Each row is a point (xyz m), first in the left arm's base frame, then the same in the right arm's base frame.
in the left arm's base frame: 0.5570 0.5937 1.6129
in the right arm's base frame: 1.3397 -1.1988 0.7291
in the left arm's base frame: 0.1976 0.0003 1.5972
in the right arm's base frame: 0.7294 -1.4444 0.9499
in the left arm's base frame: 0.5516 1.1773 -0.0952
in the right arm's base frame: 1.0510 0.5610 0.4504
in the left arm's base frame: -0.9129 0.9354 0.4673
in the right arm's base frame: 0.6829 0.1130 1.9280
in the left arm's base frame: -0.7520 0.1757 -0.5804
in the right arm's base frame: -0.3885 0.6148 1.3794
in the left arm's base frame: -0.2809 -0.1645 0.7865
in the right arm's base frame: 0.0835 -0.7798 1.1832
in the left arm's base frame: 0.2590 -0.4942 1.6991
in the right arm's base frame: 0.3770 -1.7863 0.8174
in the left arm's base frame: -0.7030 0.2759 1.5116
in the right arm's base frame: 0.6638 -1.1368 1.8418
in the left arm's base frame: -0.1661 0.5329 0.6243
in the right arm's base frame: 0.6300 -0.3032 1.1741
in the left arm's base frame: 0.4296 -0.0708 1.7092
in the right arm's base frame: 0.7872 -1.6010 0.7412
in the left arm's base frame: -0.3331 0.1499 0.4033
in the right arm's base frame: 0.1586 -0.2876 1.2056
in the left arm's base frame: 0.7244 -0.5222 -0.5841
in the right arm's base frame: -0.5539 0.1107 -0.1651
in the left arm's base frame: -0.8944 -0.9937 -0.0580
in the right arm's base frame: -1.1763 -0.4047 1.4054
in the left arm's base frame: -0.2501 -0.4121 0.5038
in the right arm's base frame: -0.2451 -0.6644 1.0387
